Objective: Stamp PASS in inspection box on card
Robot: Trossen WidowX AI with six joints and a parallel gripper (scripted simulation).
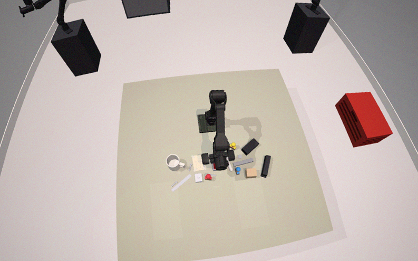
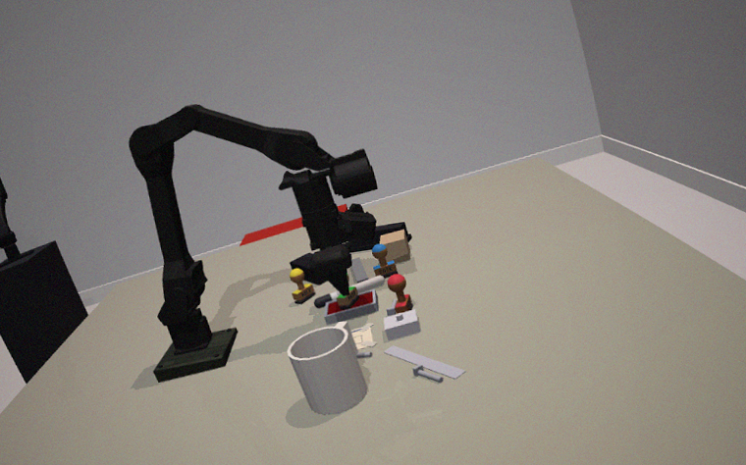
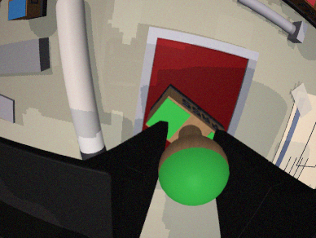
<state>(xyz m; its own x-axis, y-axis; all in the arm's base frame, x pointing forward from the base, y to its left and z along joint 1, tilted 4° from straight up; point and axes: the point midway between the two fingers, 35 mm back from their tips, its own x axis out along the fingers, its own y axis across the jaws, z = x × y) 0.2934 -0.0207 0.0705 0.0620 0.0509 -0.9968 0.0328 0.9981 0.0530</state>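
Now: gripper tip right at the green-knobbed PASS stamp. From my gripper tip the other things lie so: white marker 6 cm to the left, 3 cm below, 2 cm behind; then ink pad 3 cm below; then red stamp 8 cm ahead, 7 cm to the right, 2 cm below.
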